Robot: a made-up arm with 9 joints. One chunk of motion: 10 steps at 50 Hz.
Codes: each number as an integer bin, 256 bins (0 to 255) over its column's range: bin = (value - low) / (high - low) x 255, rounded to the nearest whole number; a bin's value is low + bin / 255 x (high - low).
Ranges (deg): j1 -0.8..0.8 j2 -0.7..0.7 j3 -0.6..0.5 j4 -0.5..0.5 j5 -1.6..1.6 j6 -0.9..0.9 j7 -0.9..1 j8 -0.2..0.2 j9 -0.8..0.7
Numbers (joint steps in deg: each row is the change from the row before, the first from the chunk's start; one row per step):
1: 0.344 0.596 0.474 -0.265 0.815 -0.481 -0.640 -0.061 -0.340
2: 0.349 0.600 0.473 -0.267 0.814 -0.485 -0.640 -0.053 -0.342
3: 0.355 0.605 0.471 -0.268 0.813 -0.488 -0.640 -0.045 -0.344
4: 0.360 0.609 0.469 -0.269 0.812 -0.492 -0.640 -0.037 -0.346
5: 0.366 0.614 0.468 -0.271 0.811 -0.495 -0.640 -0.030 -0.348
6: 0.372 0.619 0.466 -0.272 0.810 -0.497 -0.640 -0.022 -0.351
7: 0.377 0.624 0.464 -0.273 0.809 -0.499 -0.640 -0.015 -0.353
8: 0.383 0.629 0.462 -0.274 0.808 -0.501 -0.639 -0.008 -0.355
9: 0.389 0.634 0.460 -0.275 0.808 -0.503 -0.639 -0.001 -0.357
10: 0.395 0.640 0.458 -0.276 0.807 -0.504 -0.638 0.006 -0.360
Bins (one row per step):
1: 182 236 249 60 192 59 35 89 78
2: 183 237 249 59 192 59 35 94 78
3: 184 238 248 59 192 58 35 99 78
4: 185 238 248 59 192 58 35 104 77
5: 186 239 248 58 192 57 35 108 77
6: 187 240 247 58 192 57 35 113 76
7: 188 241 247 58 192 57 35 118 76
8: 189 242 246 58 192 57 35 122 76
9: 189 243 246 57 192 56 35 127 75
10: 190 244 245 57 192 56 35 131 75

